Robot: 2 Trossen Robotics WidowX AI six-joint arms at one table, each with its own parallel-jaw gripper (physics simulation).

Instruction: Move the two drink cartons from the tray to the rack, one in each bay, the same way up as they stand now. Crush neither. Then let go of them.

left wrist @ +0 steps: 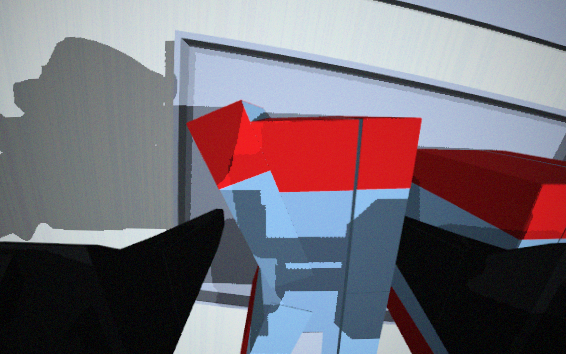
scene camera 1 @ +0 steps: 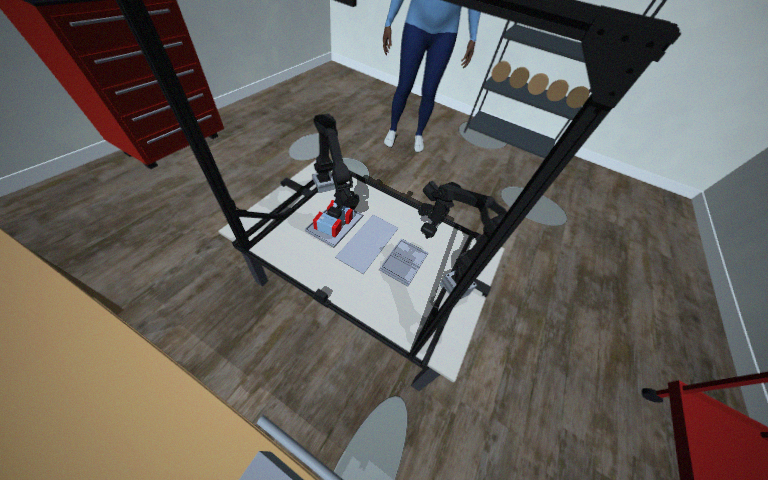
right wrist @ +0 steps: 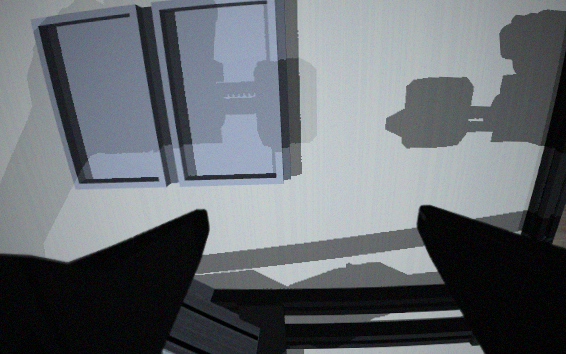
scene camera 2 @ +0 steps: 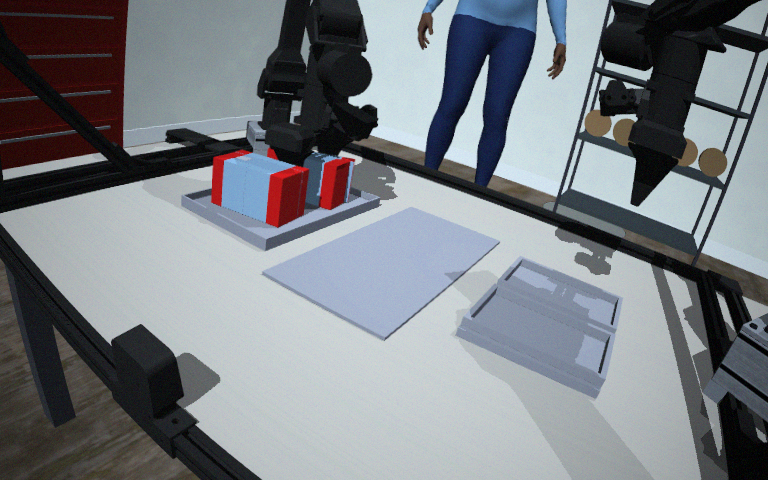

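Seen in the pictures: left gripper, fingertip midpoint: (left wrist: 300, 216) (scene camera 1: 341, 214) (scene camera 2: 309, 184); right gripper, fingertip midpoint: (right wrist: 312, 218) (scene camera 2: 635, 198); left arm's base, link origin: (scene camera 1: 323, 177).
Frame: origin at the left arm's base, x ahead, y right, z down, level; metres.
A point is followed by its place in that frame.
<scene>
Two light blue cartons with red ends are on the tray (scene camera 1: 334, 243) {x 0.414, y 0.097, z 0.050 m} (scene camera 2: 266, 241) {x 0.434, y 0.107, z 0.043 m}. The nearer carton (scene camera 1: 327, 224) {x 0.344, y 0.104, z -0.019 m} (scene camera 2: 243, 189) {x 0.336, y 0.120, z 0.013 m} (left wrist: 500, 202) {x 0.334, y 0.039, z -0.009 m} sits apart from the farther carton (scene camera 1: 348, 215) {x 0.322, y -0.013, z -0.014 m} (scene camera 2: 335, 183) {x 0.324, y -0.017, z 0.008 m} (left wrist: 325, 155) {x 0.302, y -0.026, z -0.018 m}, whose surface looks skewed at one side in the left wrist view. My left gripper (scene camera 1: 338, 213) {x 0.267, y 0.003, z 0.030 m} (left wrist: 300, 216) {x 0.267, y 0.003, z 0.030 m} is open, its fingers on either side of the farther carton; its arm hides part of it. The two-bay rack (scene camera 1: 403, 261) {x 0.643, y -0.161, z 0.038 m} (scene camera 2: 532, 358) {x 0.698, y -0.085, z 0.045 m} (right wrist: 169, 100) {x 0.632, y -0.181, z 0.036 m} has both bays empty. My right gripper (scene camera 1: 428, 235) {x 0.612, y -0.299, z -0.091 m} (scene camera 2: 636, 202) {x 0.612, y -0.299, z -0.091 m} (right wrist: 312, 218) {x 0.612, y -0.299, z -0.091 m} is open and empty, raised above the table behind the rack.
A flat grey-blue plate (scene camera 1: 367, 243) (scene camera 2: 385, 271) lies between tray and rack. Black frame bars run around the table, with a black block (scene camera 2: 148, 370) {x 0.686, y 0.247, z 0.004 m} on the front bar. A person (scene camera 1: 424, 67) (scene camera 2: 487, 73) stands behind the table, near a shelf unit.
</scene>
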